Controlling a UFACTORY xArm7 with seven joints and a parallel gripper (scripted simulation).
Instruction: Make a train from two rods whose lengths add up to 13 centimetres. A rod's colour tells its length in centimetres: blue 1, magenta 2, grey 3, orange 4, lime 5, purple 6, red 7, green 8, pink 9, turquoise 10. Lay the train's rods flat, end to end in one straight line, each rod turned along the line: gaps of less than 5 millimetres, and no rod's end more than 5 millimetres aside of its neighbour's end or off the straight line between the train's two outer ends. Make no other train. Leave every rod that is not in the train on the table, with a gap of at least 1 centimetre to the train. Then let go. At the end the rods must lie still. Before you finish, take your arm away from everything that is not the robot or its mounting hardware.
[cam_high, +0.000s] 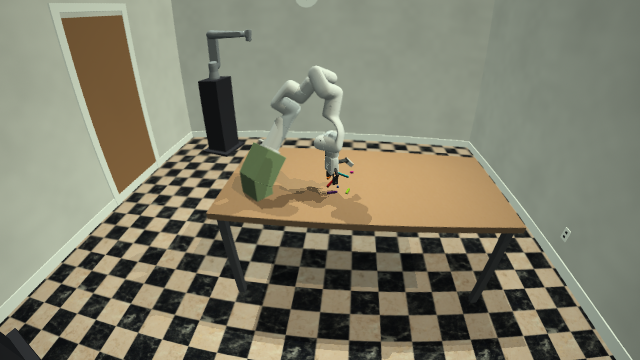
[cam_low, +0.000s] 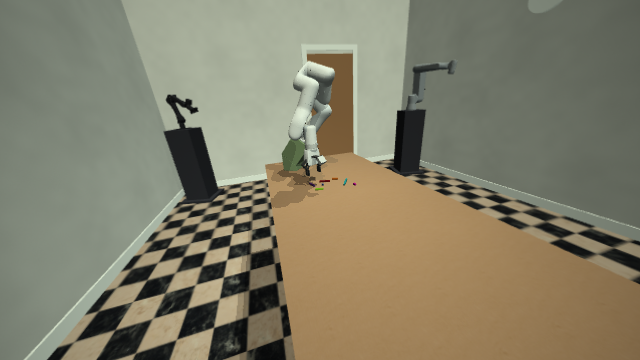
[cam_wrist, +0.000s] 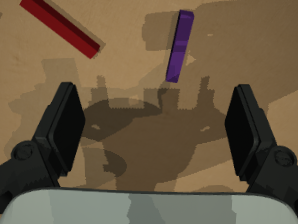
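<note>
The purple rod lies 8 cm below my hand, 2 cm to the right of it and 1 cm ahead of it. The rest, counted from my hand: red rod (8 cm below, 7 cm to the left, 4 cm behind); then small blue rod (8 cm below, 5 cm to the left, 2 cm ahead); then lime rod (9 cm ahead, 8 cm below, 3 cm to the left).
</note>
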